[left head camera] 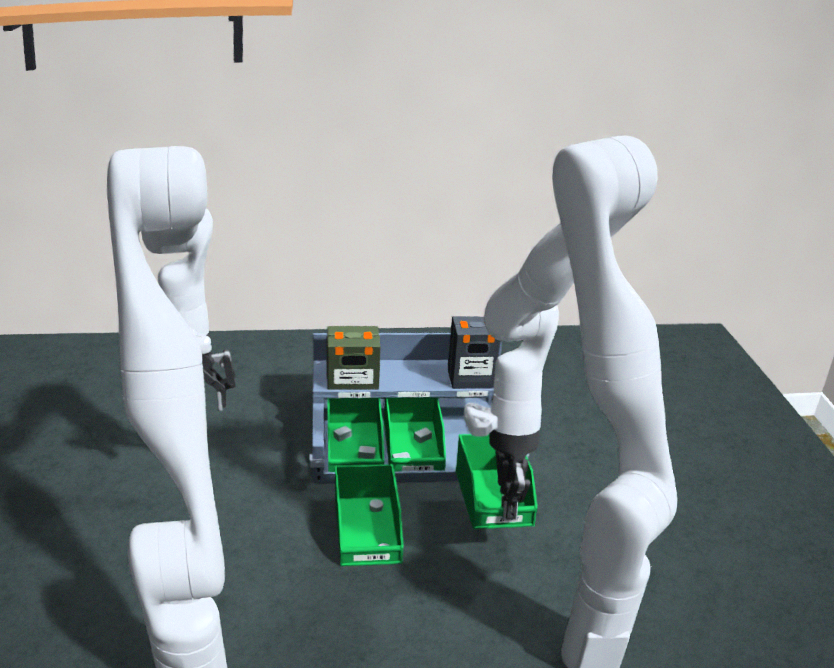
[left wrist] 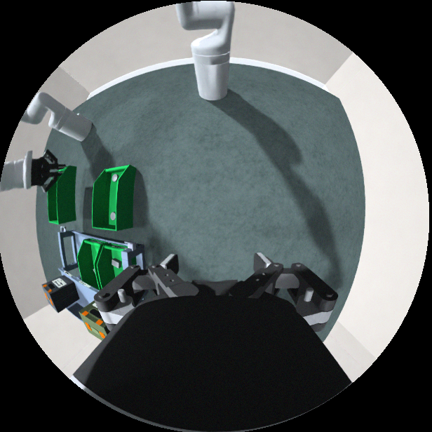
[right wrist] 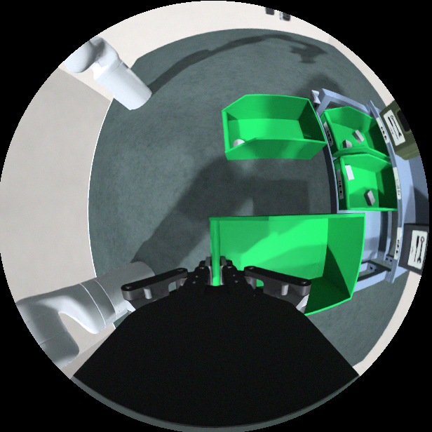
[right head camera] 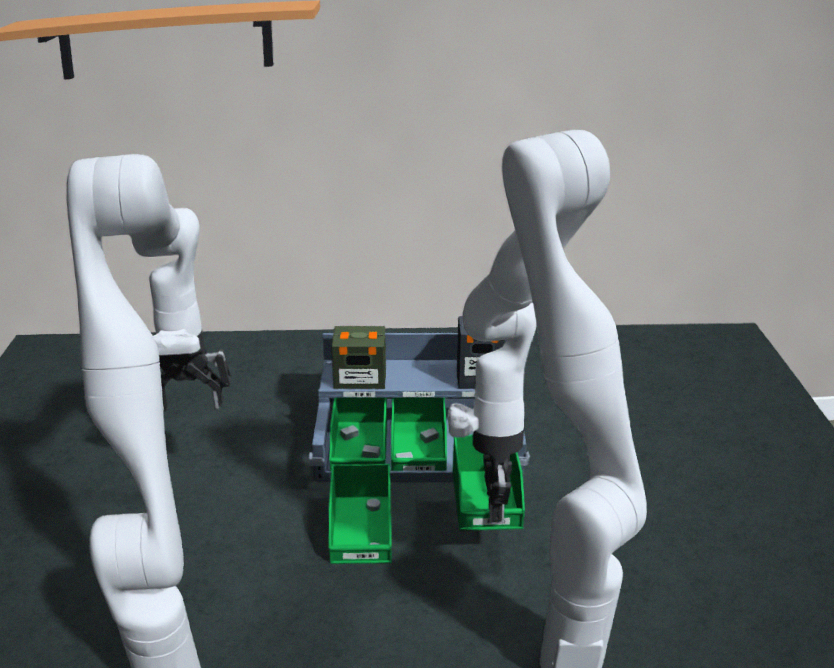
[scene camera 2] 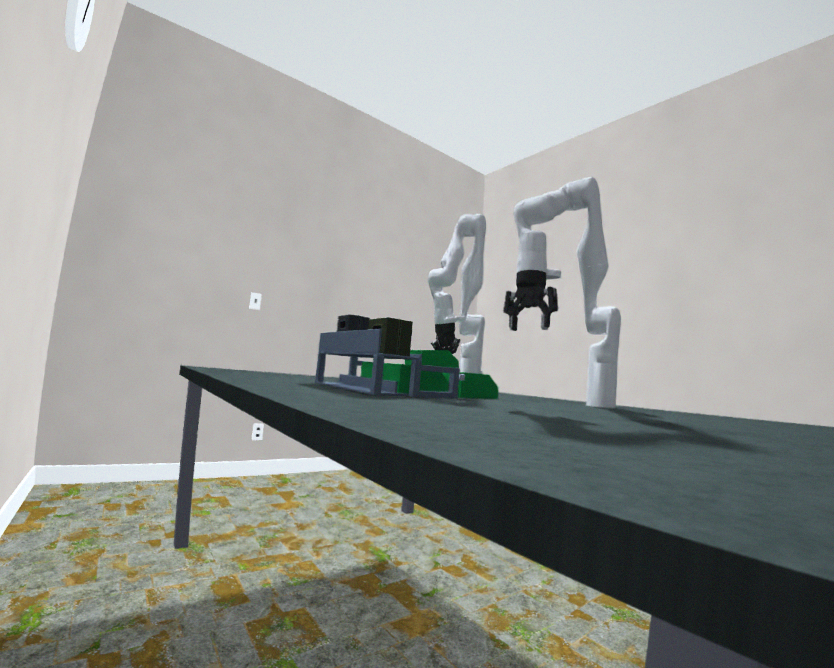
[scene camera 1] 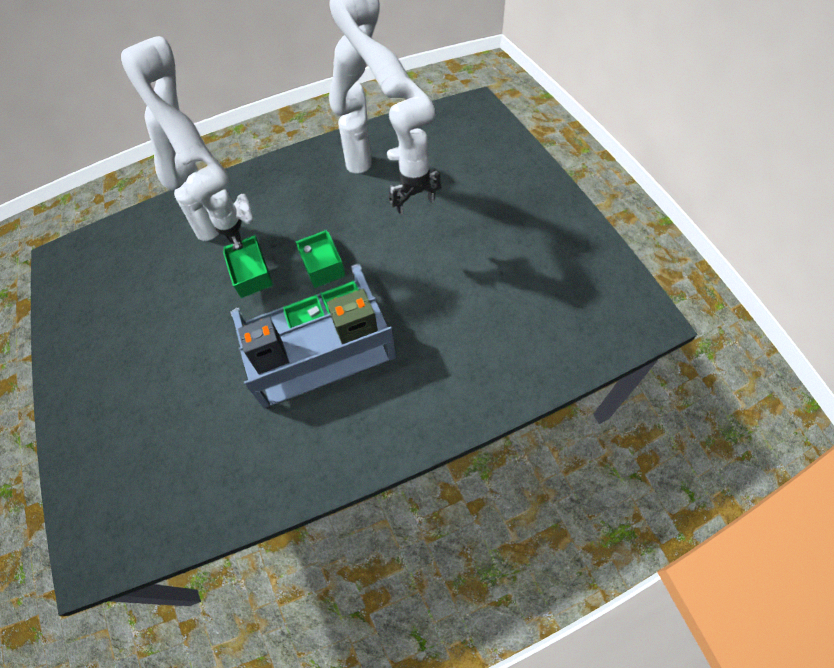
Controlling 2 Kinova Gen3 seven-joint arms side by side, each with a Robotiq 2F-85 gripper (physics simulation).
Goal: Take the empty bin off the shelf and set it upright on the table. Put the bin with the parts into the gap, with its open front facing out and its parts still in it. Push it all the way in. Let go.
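Places are measured from the left arm's base along level axes (x left, y back, z up), in centimetres.
Pixels of known places: left gripper, between the fingertips: (right head camera: 190, 407) (scene camera 2: 528, 330) (scene camera 1: 415, 206); right gripper, between the fingertips: (left head camera: 508, 518) (right head camera: 495, 520) (scene camera 1: 239, 245); left arm's base, origin of its link: (scene camera 2: 600, 406) (scene camera 1: 358, 164); right arm's base, origin of its link: (left head camera: 591, 655) (right head camera: 571, 662) (scene camera 1: 208, 230).
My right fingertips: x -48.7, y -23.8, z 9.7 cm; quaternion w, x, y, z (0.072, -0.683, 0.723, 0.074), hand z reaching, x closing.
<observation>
Ahead of a thing's pixels: the offset from my right fingertips to its top centre.
The empty green bin @(dx +0.1, dy -8.4, dz +5.4 cm) (left head camera: 480, 473) (right head camera: 469, 480) (scene camera 1: 247, 267) (right wrist: 280, 245) hangs upright in front of the rack's right side in the head views, above the table. My right gripper (left head camera: 510, 513) (right head camera: 495, 516) (scene camera 1: 237, 244) (right wrist: 215, 263) is shut on its front wall. The green bin with parts @(dx +20.8, dy -10.6, dz -2.2 cm) (left head camera: 358, 514) (right head camera: 355, 514) (scene camera 1: 321, 251) (left wrist: 125, 197) (right wrist: 272, 127) stands upright on the table, with small grey round parts inside. The gap is in the rack's lower tier at the right, partly hidden. My left gripper (scene camera 1: 416, 203) (scene camera 2: 529, 327) (left wrist: 215, 262) is open and empty, high above the table.
The blue-grey rack (left head camera: 417, 379) (scene camera 1: 316, 344) holds two green bins @(dx +20.2, dy -33.0, dz -1.6 cm) (left head camera: 355, 424) @(dx +9.1, dy -32.2, dz -1.6 cm) (left head camera: 417, 424) with grey blocks, side by side below. An olive box @(dx +19.5, dy -42.8, dz +10.2 cm) (left head camera: 353, 361) (scene camera 1: 351, 316) and a dark grey box @(dx -3.5, dy -40.5, dz +12.7 cm) (left head camera: 475, 358) (scene camera 1: 263, 344) stand on its top shelf.
</observation>
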